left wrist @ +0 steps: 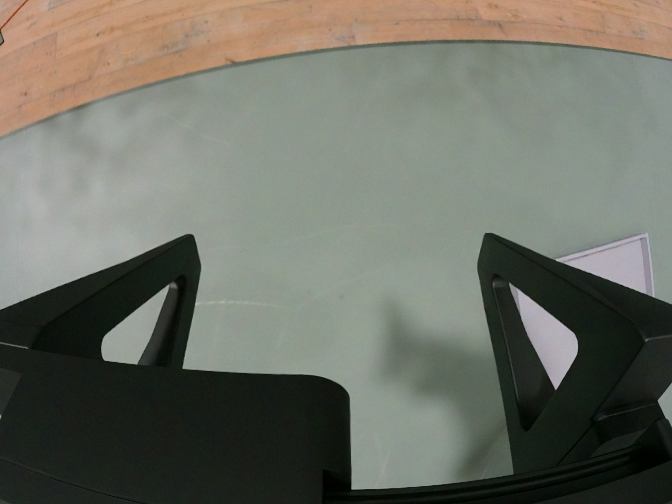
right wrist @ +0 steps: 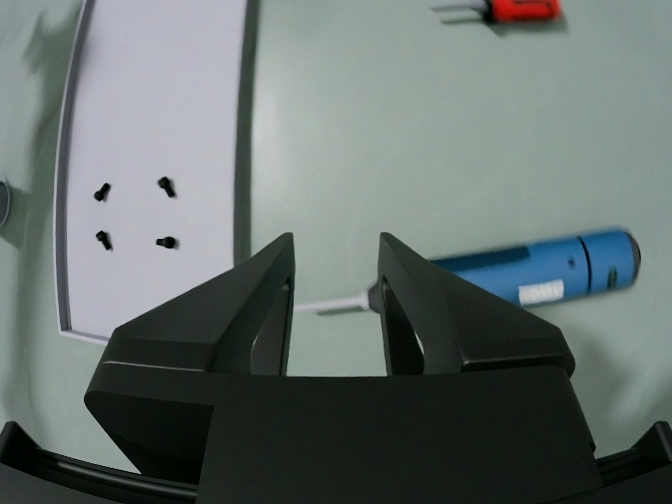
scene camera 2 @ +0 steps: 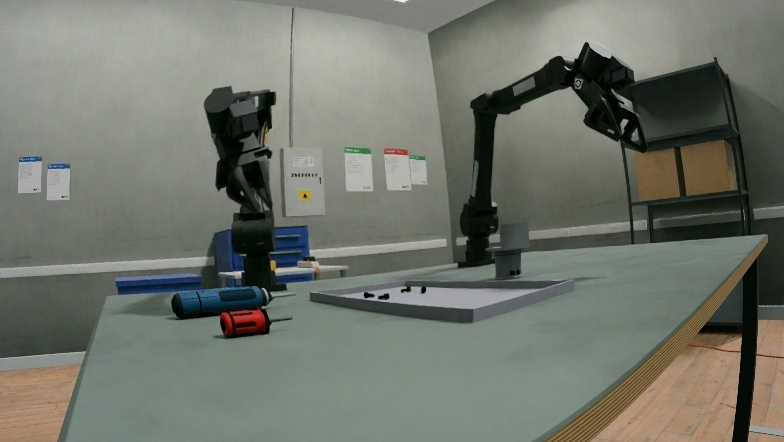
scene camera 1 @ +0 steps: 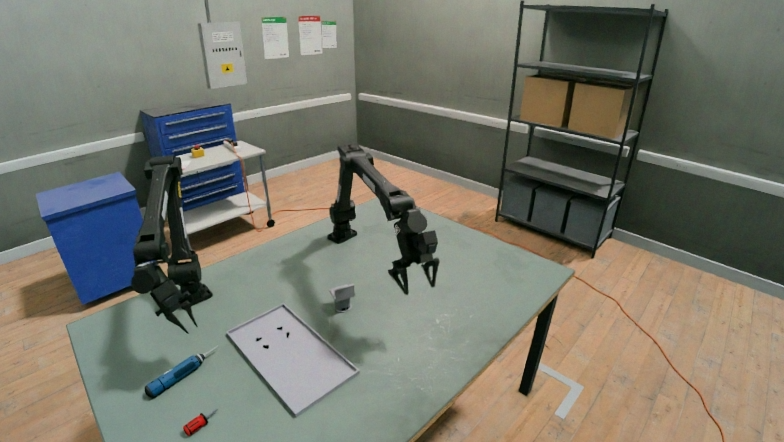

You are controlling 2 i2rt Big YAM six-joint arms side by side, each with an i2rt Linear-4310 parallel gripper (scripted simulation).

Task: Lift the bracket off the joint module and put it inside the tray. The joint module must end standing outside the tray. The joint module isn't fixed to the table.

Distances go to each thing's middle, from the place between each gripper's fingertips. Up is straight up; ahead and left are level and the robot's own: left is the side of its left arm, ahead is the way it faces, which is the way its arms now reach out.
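Taking the tray (scene camera 1: 303,366) as my reference, I find my right hand (scene camera 2: 264,209) 230 mm to the right of it, 110 mm short of it and 160 mm above it. Going by its middle, the tray is nearer to my right hand than to my left hand.
My left hand (scene camera 2: 633,144) is 32 cm to the left of the tray, 25 cm past it and 23 cm above it.
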